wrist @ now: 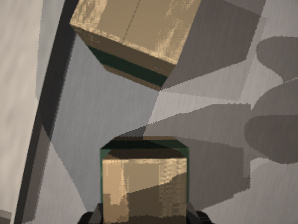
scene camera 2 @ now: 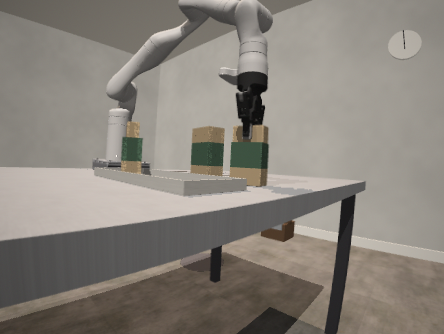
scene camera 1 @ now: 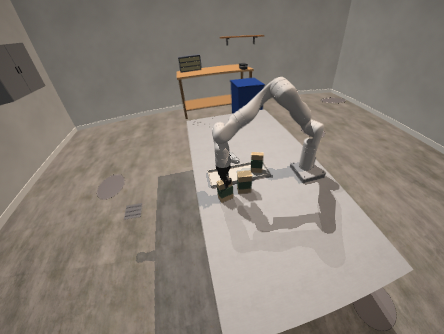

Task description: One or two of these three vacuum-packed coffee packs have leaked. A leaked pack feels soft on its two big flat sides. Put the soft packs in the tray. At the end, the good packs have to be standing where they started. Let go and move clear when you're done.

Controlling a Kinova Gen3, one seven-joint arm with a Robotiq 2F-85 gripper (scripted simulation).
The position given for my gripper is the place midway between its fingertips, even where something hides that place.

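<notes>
Looking through scene camera 2, I find my gripper (scene camera 2: 250, 140), and I can see a flat grey tray there too (scene camera 2: 180, 183). The wrist view gives me the tray (wrist: 36, 53) as well.
</notes>
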